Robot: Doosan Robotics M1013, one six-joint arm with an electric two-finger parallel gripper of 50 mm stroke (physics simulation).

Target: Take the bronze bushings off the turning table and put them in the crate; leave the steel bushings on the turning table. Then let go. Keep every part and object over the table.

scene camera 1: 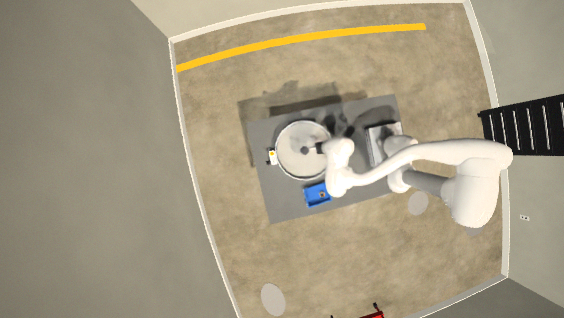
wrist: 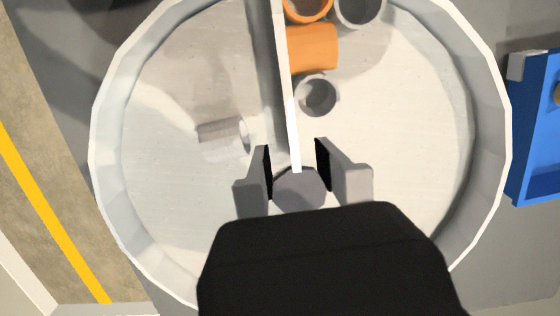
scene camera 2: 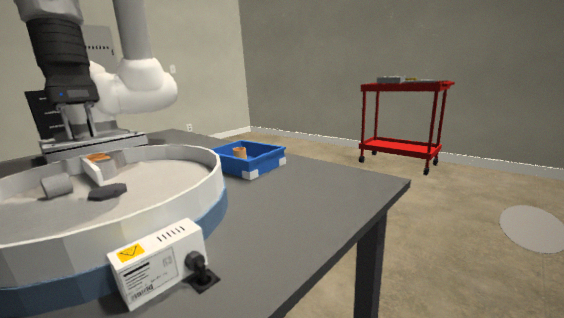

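Pixels of known places: gripper, fingertip midpoint: (wrist: 292, 157) (scene camera 2: 82, 137); arm's base, origin of the base link: (scene camera 1: 387, 146) (scene camera 2: 96, 136).
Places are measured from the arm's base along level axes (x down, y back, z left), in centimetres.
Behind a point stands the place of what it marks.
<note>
My gripper (scene camera 1: 317, 148) @(x -8.6, y -53.4, z -21.8 cm) (scene camera 2: 79, 135) @(x -8.6, y -53.4, z -21.8 cm) (wrist: 292, 157) @(x -8.6, y -53.4, z -21.8 cm) is open and empty above the turning table (scene camera 1: 292, 166) @(x 1.1, y -74.5, z -16.2 cm) (scene camera 2: 170, 175) @(x 1.1, y -64.7, z -12.1 cm) (wrist: 400, 155) @(x 1.1, y -61.3, z -11.5 cm), its fingers either side of the divider's end in the wrist view. Right of the divider there, a bronze bushing (wrist: 312, 47) @(x -2.6, y -47.8, z -18.1 cm) lies on its side. Another bronze bushing (wrist: 306, 20) @(x -2.6, y -45.9, z -18.0 cm) stands behind it, partly cut off. A steel bushing (wrist: 299, 99) stands nearer me, and another steel bushing (wrist: 360, 25) @(x -2.6, y -47.4, z -14.3 cm) is at the top. Left of the divider a steel bushing (scene camera 2: 56, 186) @(x -1.2, y -54.9, z -28.5 cm) (wrist: 222, 140) @(x -2.6, y -52.5, z -27.6 cm) lies on its side. The blue crate (scene camera 1: 311, 192) @(x 5.9, y -69.0, z 8.5 cm) (scene camera 2: 267, 162) @(x 3.9, y -74.7, z 9.9 cm) (wrist: 542, 125) @(x 6.0, y -66.3, z 9.7 cm) holds a bronze bushing (scene camera 1: 322, 194) @(x 3.9, y -61.4, z 13.3 cm) (scene camera 2: 240, 153) @(x 3.1, y -63.9, z 11.5 cm) (wrist: 557, 94) @(x 5.5, y -62.3, z 10.9 cm).
The white divider (scene camera 2: 93, 171) @(x -1.9, y -54.9, z -22.3 cm) (wrist: 285, 90) @(x -2.6, y -50.2, z -21.1 cm) stands up from the turning table beside the dark hub (scene camera 1: 305, 150) @(x 0.4, y -61.3, z -23.0 cm) (scene camera 2: 107, 192) @(x 0.3, y -63.2, z -23.8 cm) (wrist: 300, 192) @(x 0.3, y -61.7, z -23.1 cm). A raised wall rings the turning table. A white control box (scene camera 1: 272, 156) @(x 0.6, y -84.7, z -28.7 cm) (scene camera 2: 155, 262) @(x 2.0, y -86.5, z -29.4 cm) sits beside it. A red cart (scene camera 2: 400, 146) stands beyond the table.
</note>
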